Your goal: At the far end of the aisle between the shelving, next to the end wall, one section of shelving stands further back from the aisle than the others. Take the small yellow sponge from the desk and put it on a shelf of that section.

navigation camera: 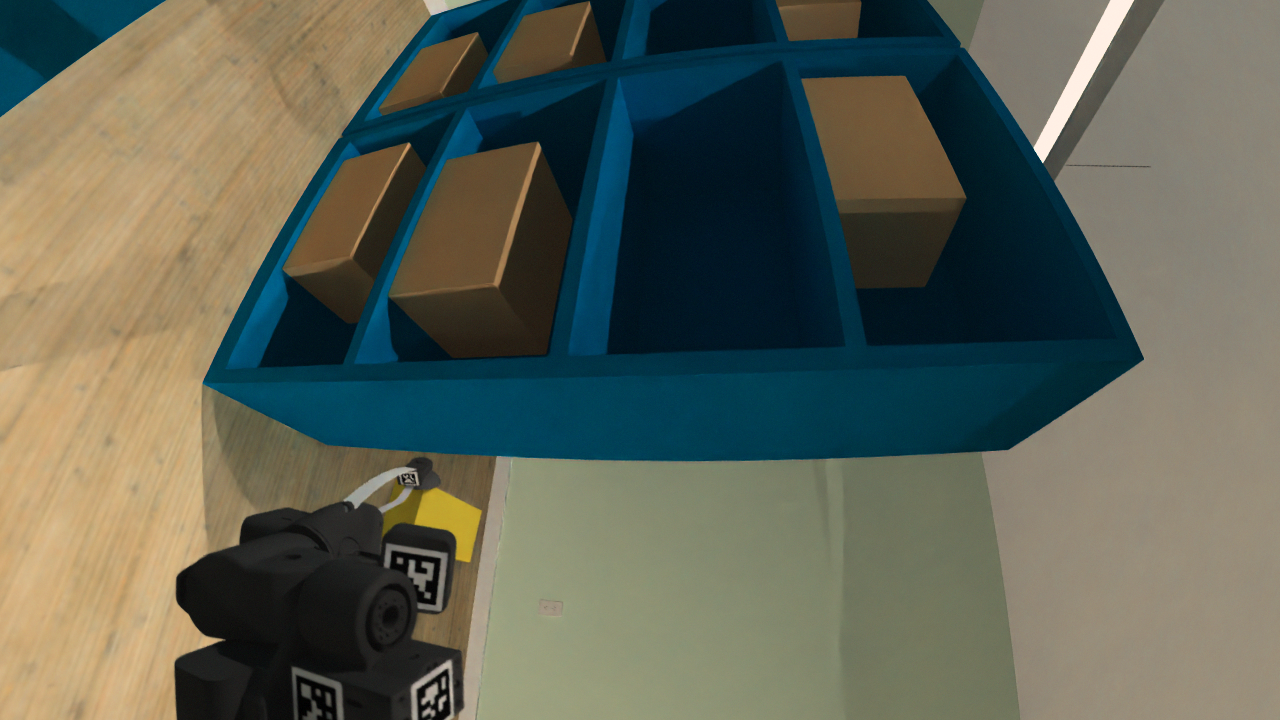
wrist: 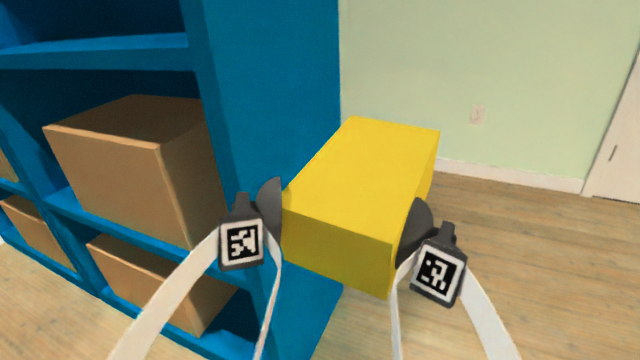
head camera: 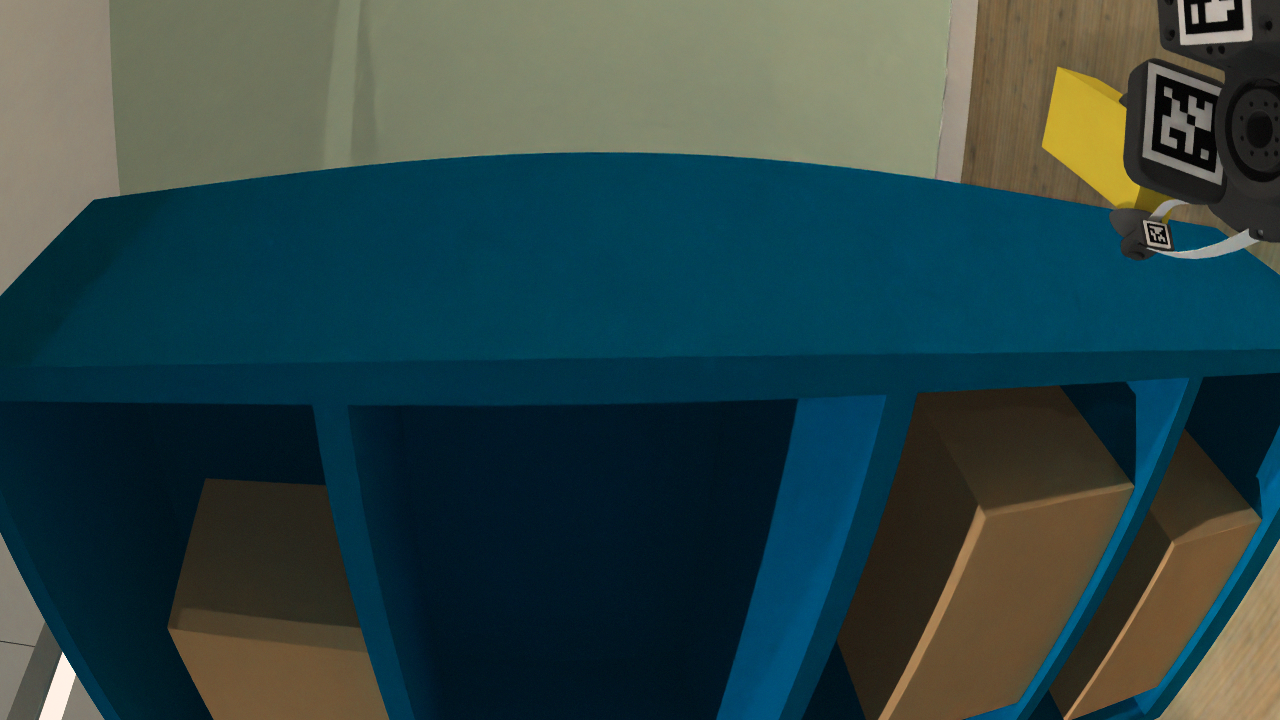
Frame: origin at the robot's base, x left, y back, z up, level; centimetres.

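Seen in the pictures: gripper, fingertip midpoint: (navigation camera: 422, 512) (wrist: 344, 212).
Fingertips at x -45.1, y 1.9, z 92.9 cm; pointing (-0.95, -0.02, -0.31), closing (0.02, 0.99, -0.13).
Observation:
Offsets run from my fingertips to a thing's top centre. "*": to the spot under its first point. Level surfaces: height alone.
The yellow sponge @[dx -1.2, dy +1.2, dz +3.5 cm] (head camera: 1084, 134) (navigation camera: 452, 519) (wrist: 360, 185) is a block held between the two fingertips of my gripper (head camera: 1134, 192) (navigation camera: 416, 505) (wrist: 344, 212), which is shut on it. It is in the air beside the end panel of a blue shelving section (head camera: 581, 268) (navigation camera: 671, 411) (wrist: 280, 100). In the wrist view that panel is left of and behind the sponge. In the navigation camera view the section has four compartments; the third from the floor shows no box. I cannot tell whether this section stands further back. The desk does not show.
Brown boxes @[* dx -38.5, dy -51.4, dz -23.0 cm] (head camera: 1011, 591) (navigation camera: 465, 214) (wrist: 110, 170) stand in the other compartments. A second blue section adjoins at the top of the navigation camera view. The green wall (head camera: 671, 80) (navigation camera: 671, 573) (wrist: 410, 60) and wooden floor @[dz -92.8 cm] (navigation camera: 98, 223) (wrist: 530, 250) lie beyond the end panel.

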